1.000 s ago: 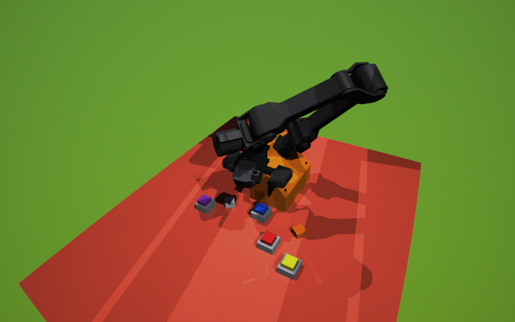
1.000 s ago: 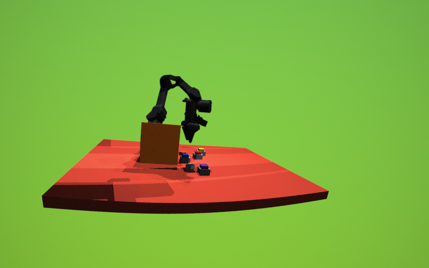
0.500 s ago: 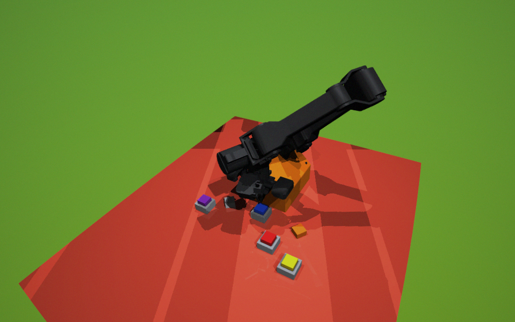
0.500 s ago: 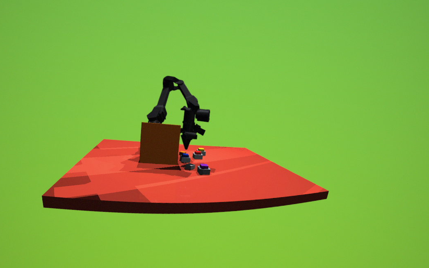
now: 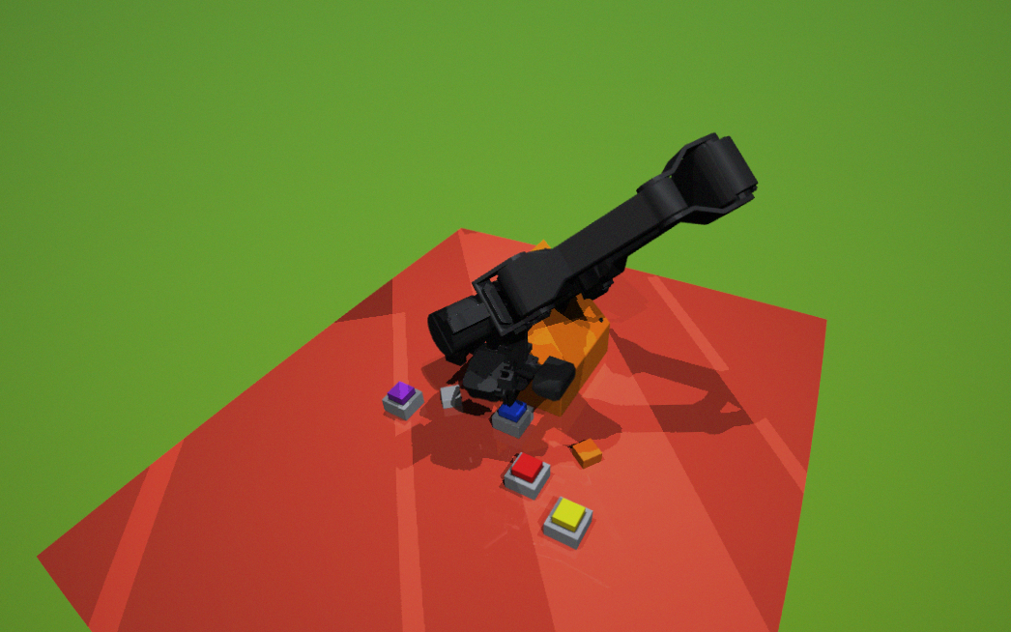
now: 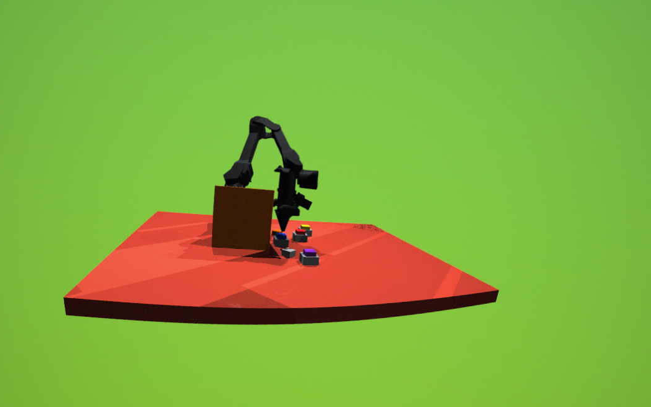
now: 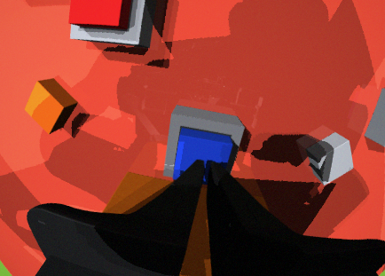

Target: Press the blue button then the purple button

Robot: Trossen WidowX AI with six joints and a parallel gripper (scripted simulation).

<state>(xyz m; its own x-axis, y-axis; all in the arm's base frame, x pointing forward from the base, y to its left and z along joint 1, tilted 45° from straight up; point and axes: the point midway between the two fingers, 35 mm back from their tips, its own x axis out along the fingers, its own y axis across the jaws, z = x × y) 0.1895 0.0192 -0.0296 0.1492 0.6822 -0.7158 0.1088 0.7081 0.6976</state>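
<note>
Now: gripper tip 180 mm to the left of the purple button, 30 mm short of it and 20 mm above it. From my gripper tip the other things lie so: small orange block (130 mm to the left, 40 mm below, 20 mm ahead); then small grey block (110 mm to the right, 40 mm below, 10 mm behind); then red button (90 mm ahead, 60 mm to the left, 20 mm below).
</note>
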